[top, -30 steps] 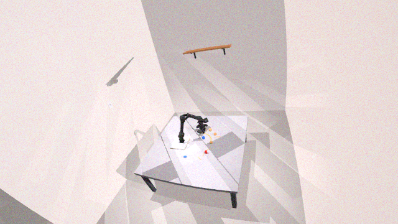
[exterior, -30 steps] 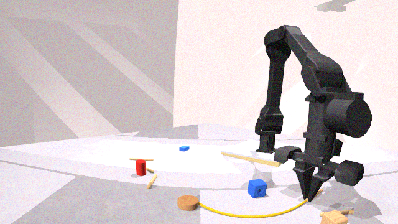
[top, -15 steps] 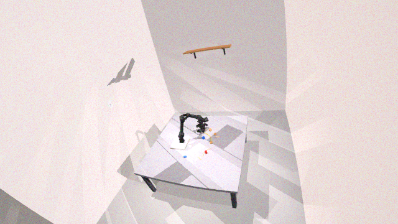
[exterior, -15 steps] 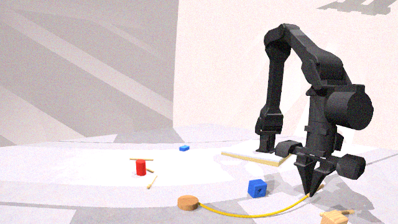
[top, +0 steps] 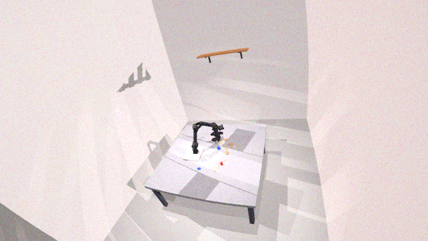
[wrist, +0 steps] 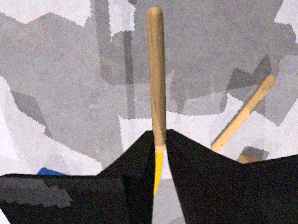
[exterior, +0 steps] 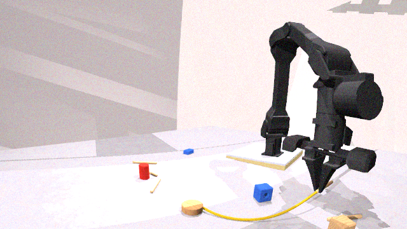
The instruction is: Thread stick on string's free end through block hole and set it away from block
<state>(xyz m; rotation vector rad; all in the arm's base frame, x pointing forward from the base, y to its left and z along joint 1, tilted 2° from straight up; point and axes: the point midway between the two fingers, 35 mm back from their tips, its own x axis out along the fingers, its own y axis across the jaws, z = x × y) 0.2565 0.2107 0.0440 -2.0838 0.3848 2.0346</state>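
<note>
Now: the light wooden piece 80 mm ahead of my gripper tip, 60 mm to the left of it and 20 mm below it. From my gripper tip the other things lie so: round wooden button 190 mm to the right, 160 mm ahead, 30 mm below; thin wooden stick 10 mm behind; yellow string 10 mm ahead.
</note>
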